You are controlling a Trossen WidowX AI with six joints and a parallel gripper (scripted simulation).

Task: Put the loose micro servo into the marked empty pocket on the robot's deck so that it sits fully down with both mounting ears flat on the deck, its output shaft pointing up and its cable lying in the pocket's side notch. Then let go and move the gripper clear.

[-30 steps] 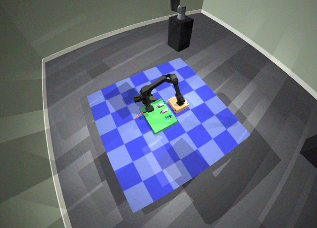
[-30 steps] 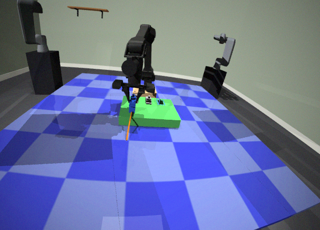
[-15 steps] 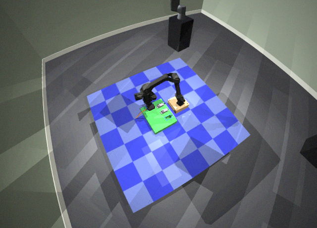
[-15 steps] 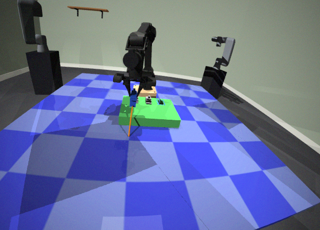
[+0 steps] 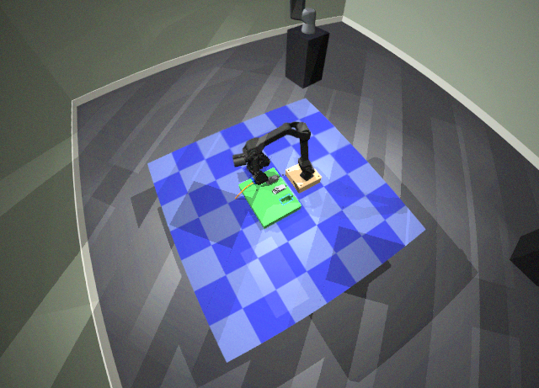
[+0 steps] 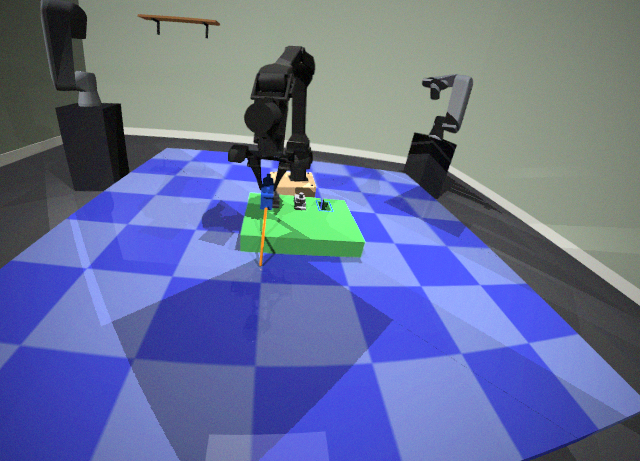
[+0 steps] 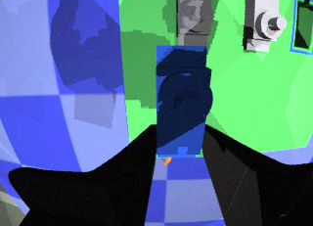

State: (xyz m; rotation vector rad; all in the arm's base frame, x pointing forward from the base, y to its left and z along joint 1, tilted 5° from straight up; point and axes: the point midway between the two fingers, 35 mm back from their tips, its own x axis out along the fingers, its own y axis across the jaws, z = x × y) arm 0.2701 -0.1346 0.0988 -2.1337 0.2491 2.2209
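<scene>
My gripper tip is 10 cm above the green deck, 9 cm to the right of it and 3 cm short of it.
</scene>
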